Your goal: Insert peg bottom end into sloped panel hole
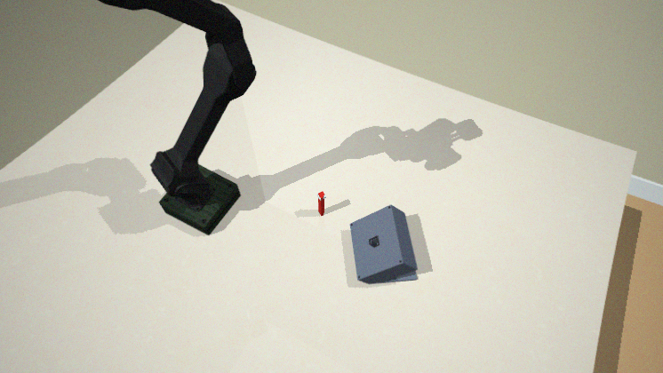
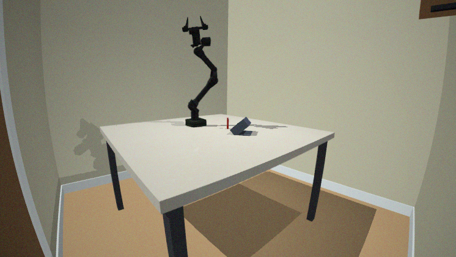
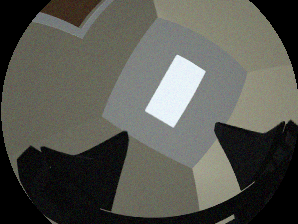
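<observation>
Now: the red peg 76 cm below my gripper tip, 20 cm ahead of it and 17 cm to the left of it. Also, from my gripper tip: sloped panel (77 cm below, 36 cm ahead, 14 cm to the left).
</observation>
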